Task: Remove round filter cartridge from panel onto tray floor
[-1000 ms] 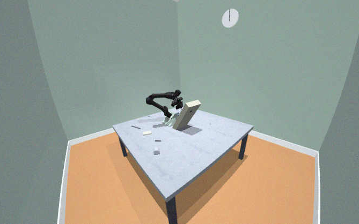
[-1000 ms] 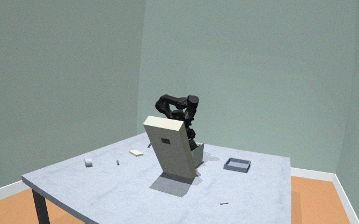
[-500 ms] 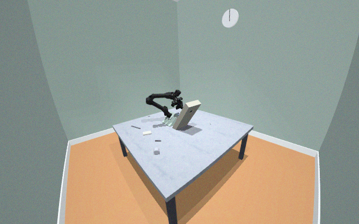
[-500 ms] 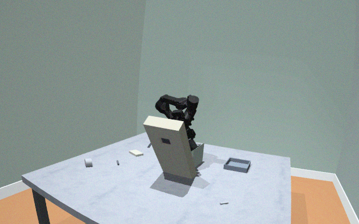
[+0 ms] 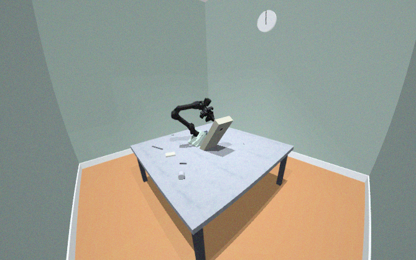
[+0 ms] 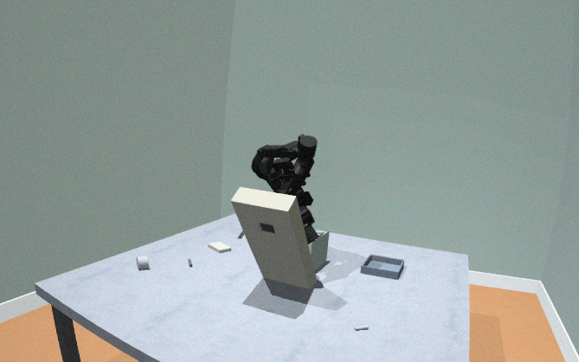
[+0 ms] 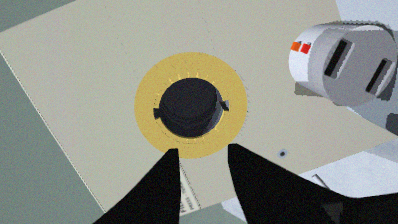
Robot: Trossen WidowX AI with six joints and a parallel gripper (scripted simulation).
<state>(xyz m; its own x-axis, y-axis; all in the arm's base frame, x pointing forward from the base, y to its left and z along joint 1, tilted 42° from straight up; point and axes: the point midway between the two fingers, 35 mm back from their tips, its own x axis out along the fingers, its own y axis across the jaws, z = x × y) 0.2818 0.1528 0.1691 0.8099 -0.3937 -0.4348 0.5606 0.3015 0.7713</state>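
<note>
My gripper tip is now 2 cm past the round filter cartridge and 10 cm above it. Also, from my gripper tip: beige block 22 cm behind, 38 cm to the right, 30 cm below; pale peg 12 cm ahead, 33 cm to the left, 30 cm below; grey tray 37 cm behind, 28 cm to the left, 30 cm below.
</note>
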